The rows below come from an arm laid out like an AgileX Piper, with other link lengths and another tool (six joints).
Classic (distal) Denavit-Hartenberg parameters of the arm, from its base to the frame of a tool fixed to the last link. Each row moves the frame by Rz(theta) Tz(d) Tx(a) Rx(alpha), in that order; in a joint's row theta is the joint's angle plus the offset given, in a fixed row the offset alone. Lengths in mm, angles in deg.
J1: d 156.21; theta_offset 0; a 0; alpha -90
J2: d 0; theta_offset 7.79; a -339.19; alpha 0
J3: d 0; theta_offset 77.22; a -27.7; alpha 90
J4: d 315.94; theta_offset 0; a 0; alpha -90
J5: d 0; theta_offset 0; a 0; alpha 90
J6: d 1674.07; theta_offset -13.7; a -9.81; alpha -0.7
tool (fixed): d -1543.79; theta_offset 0; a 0; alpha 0
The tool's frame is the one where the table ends.
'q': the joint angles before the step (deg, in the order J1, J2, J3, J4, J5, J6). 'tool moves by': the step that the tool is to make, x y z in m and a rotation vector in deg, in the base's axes. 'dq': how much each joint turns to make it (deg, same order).
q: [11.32 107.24 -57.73 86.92 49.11 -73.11]
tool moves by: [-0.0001 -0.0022 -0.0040 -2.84 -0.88 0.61]
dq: [0.10 0.00 0.00 -2.31 -1.72 -0.24]
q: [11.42 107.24 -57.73 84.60 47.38 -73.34]
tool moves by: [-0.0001 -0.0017 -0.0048 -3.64 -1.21 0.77]
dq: [0.33 0.01 -0.02 -2.87 -2.39 -0.23]
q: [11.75 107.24 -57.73 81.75 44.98 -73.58]
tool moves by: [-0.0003 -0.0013 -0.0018 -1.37 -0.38 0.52]
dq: [0.00 0.00 -0.01 -1.38 -0.63 0.02]
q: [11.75 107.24 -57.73 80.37 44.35 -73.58]
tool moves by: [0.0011 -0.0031 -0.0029 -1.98 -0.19 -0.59]
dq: [0.03 -0.01 0.01 -1.54 -1.76 0.79]
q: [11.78 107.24 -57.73 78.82 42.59 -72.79]
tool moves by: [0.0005 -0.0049 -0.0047 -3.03 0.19 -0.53]
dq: [0.00 0.00 0.00 -3.21 -2.20 2.00]
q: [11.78 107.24 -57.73 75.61 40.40 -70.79]
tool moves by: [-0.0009 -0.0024 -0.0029 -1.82 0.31 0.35]
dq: [0.00 0.01 -0.01 -2.56 -0.74 1.42]
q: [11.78 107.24 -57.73 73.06 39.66 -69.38]
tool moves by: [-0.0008 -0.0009 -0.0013 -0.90 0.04 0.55]
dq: [-0.01 0.00 0.00 -1.35 -0.14 0.44]
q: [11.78 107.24 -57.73 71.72 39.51 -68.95]
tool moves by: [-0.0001 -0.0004 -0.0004 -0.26 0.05 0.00]
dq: [0.00 0.00 0.00 -0.36 -0.13 0.24]
